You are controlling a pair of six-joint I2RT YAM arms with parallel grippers.
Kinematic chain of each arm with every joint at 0, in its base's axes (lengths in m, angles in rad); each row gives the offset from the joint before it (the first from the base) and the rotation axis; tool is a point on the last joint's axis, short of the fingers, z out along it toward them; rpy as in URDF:
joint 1: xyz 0 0 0.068 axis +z
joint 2: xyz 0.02 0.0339 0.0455 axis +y
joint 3: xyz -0.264 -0.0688 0 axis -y
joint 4: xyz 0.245 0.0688 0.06 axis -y
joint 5: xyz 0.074 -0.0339 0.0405 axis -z
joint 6: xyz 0.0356 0 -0.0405 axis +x
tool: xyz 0 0 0 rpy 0 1.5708 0
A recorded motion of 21 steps. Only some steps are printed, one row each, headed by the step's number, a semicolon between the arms.
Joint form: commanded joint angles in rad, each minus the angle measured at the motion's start. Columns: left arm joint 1, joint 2, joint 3, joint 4, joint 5, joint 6; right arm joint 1, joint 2, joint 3, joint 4, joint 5, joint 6.
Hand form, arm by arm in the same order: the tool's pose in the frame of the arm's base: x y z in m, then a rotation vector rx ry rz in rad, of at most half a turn. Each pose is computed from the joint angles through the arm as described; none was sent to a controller.
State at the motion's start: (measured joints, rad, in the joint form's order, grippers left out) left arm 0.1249 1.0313 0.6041 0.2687 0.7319 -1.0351; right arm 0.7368 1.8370 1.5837 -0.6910 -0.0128 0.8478
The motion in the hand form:
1: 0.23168 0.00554 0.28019 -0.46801 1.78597 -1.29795; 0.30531 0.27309 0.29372 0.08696 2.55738 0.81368
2: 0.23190 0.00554 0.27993 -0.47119 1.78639 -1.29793; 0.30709 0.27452 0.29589 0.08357 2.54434 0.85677
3: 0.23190 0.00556 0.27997 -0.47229 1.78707 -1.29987; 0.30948 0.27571 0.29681 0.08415 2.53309 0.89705
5: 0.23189 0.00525 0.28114 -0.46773 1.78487 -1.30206; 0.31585 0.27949 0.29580 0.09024 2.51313 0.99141
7: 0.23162 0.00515 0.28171 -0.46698 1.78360 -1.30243; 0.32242 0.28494 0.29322 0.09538 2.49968 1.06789
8: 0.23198 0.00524 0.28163 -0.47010 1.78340 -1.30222; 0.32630 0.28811 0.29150 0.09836 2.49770 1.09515
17: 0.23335 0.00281 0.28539 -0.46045 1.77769 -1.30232; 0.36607 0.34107 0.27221 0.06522 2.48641 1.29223
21: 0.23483 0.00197 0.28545 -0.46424 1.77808 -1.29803; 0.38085 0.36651 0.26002 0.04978 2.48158 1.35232
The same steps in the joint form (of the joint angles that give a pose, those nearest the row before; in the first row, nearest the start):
1: 0.0039 -0.0047 -0.0028 0.0288 0.0184 -0.0156; -0.0168 -0.0276 -0.0013 0.1027 -0.0993 -0.0153
2: 0.0036 -0.0036 -0.0028 0.0288 0.0168 -0.0170; -0.0190 -0.0257 0.0022 0.1249 -0.1228 -0.0086
3: 0.0039 -0.0035 -0.0025 0.0280 0.0180 -0.0185; -0.0226 -0.0218 0.0039 0.1482 -0.1455 -0.0001
5: 0.0027 -0.0044 0.0001 0.0288 0.0195 -0.0195; -0.0303 -0.0052 0.0059 0.2067 -0.2009 0.0268
7: 0.0024 -0.0062 0.0009 0.0280 0.0192 -0.0202; -0.0342 0.0202 0.0164 0.2551 -0.2456 0.0530
8: 0.0024 -0.0046 0.0016 0.0284 0.0176 -0.0217; -0.0357 0.0379 0.0291 0.2698 -0.2628 0.0636
17: -0.0099 -0.0020 0.0139 0.0286 0.0076 -0.0225; -0.0139 0.2944 0.2933 0.3346 -0.3785 0.1332
21: -0.0153 0.0041 0.0179 0.0288 -0.0020 -0.0218; 0.0020 0.4203 0.4379 0.3417 -0.4069 0.1589

